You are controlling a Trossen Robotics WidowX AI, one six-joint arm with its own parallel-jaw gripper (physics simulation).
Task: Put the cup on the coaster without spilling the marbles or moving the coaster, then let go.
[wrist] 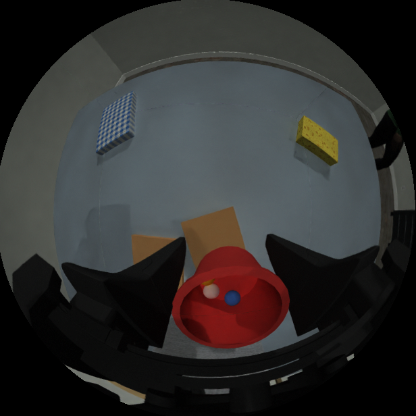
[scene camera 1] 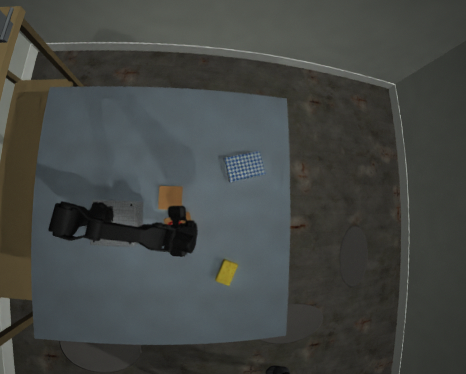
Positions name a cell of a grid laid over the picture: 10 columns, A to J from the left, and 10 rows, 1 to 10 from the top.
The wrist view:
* my gripper: F6
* red cup: G8
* square orange piece: D6
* brown rectangular slab: E6
